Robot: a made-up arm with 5 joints.
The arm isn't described. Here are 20 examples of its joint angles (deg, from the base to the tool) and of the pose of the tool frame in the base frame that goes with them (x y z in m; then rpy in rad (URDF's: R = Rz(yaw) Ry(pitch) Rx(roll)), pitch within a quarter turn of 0, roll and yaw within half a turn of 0).
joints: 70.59 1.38 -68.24 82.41 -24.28
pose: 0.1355 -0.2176 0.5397 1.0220 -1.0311 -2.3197
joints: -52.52 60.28 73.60 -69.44 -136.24
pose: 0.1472 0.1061 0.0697 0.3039 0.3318 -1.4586
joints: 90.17 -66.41 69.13 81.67 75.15
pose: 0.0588 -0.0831 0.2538 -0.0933 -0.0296 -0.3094
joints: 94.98 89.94 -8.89 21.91 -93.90
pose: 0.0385 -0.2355 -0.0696 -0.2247 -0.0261 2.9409
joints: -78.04 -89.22 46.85 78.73 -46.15
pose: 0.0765 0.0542 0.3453 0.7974 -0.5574 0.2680
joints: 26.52 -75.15 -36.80 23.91 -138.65
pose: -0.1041 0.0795 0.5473 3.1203 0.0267 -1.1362
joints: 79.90 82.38 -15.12 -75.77 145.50
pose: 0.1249 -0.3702 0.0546 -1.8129 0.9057 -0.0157
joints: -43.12 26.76 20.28 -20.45 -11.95
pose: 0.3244 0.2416 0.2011 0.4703 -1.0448 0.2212
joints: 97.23 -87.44 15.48 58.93 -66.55
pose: 0.0598 0.0067 0.4600 1.8133 -0.3509 2.9306
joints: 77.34 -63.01 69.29 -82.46 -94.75
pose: 0.0811 -0.0987 0.4046 2.9024 0.0313 -2.7928
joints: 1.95 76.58 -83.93 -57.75 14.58
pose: 0.4926 -0.0177 0.3201 -3.0470 -0.4248 2.8814
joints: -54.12 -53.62 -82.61 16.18 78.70
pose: -0.0773 -0.1977 0.5453 2.6303 0.1222 2.7293
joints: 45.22 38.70 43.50 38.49 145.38
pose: 0.1861 -0.1294 0.0923 0.3461 -0.4174 1.6254
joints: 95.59 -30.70 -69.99 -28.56 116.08
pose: 0.0684 0.0965 0.6269 2.4978 -0.2529 -0.4193
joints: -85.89 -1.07 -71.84 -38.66 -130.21
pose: 0.0722 0.1003 0.6407 -2.8601 -0.2534 0.6427
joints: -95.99 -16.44 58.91 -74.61 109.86
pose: 0.0403 0.2353 0.3318 -2.1522 0.2512 3.0842
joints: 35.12 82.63 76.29 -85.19 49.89
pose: 0.1300 -0.0515 0.0566 -0.2106 -0.1919 0.2295
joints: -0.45 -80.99 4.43 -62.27 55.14
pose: -0.0858 -0.0042 0.5162 2.4058 0.4778 2.0486
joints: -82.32 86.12 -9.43 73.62 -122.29
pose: 0.0920 0.1997 -0.0173 -0.9623 -0.5227 -0.4688
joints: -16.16 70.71 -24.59 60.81 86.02
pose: 0.3782 0.0885 0.0427 0.2935 0.0343 1.7398
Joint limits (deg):
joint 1: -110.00..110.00
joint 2: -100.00..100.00
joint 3: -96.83..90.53
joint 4: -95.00..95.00
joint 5: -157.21..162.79
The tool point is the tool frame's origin. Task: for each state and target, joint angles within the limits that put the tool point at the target. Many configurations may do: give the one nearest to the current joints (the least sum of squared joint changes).
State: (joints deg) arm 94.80 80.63 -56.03 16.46 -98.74
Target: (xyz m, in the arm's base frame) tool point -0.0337 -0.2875 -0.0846
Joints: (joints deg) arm 107.84 100.00 -34.84 14.90 -98.74
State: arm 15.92 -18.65 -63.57 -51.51 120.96
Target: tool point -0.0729 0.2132 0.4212
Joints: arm 58.36 -46.13 -96.83 -81.17 120.96
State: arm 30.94 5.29 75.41 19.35 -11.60
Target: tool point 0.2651 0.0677 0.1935
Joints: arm -19.24 -4.80 57.85 14.22 -11.60
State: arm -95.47 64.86 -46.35 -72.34 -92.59
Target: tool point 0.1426 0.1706 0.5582
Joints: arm -65.62 23.11 -76.85 -89.81 -92.59
